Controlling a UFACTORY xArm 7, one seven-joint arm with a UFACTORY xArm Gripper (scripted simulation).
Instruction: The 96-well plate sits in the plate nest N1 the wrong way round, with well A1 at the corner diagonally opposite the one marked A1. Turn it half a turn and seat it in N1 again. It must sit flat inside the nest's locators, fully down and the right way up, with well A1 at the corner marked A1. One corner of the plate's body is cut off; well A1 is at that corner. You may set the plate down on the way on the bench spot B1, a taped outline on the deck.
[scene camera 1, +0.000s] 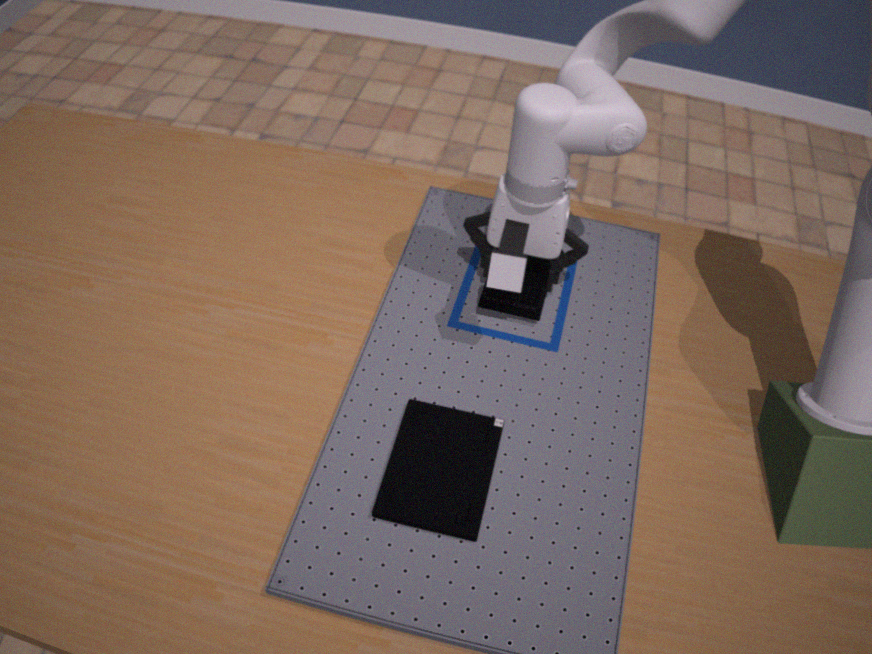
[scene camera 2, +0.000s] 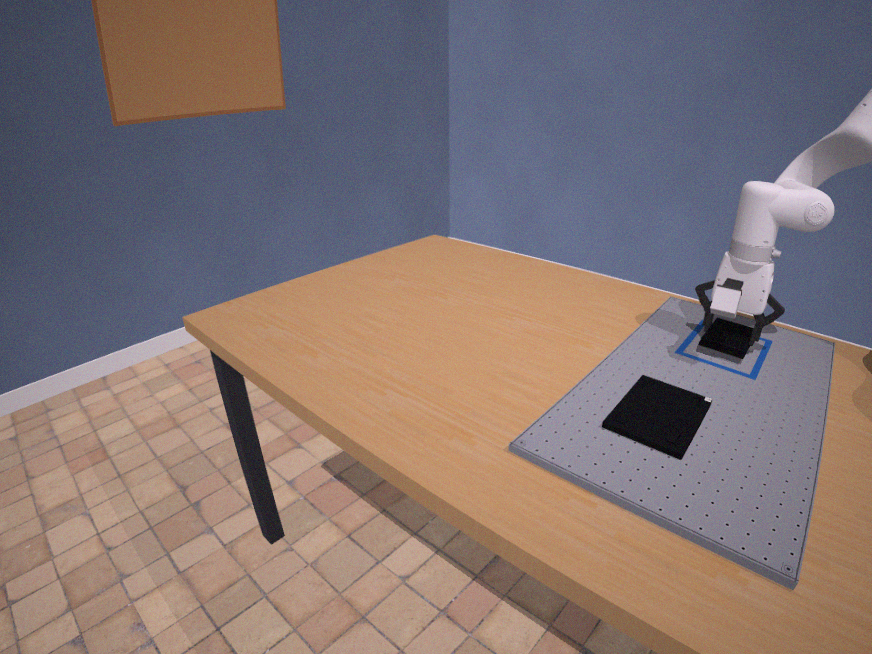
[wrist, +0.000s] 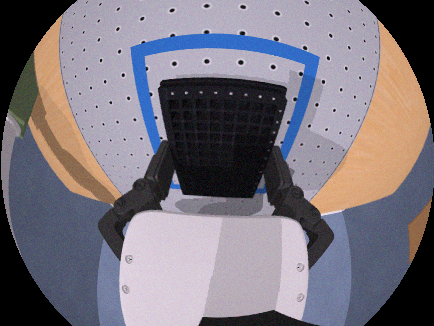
Path:
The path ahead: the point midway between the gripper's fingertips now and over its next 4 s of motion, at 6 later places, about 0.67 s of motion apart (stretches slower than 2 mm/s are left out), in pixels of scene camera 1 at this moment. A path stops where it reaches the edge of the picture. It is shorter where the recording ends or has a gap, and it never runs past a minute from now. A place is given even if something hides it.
My gripper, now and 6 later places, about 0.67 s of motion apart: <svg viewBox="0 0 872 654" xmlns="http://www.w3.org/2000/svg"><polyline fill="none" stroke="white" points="518,277 517,280 517,281 517,283 517,283 521,262 524,240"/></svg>

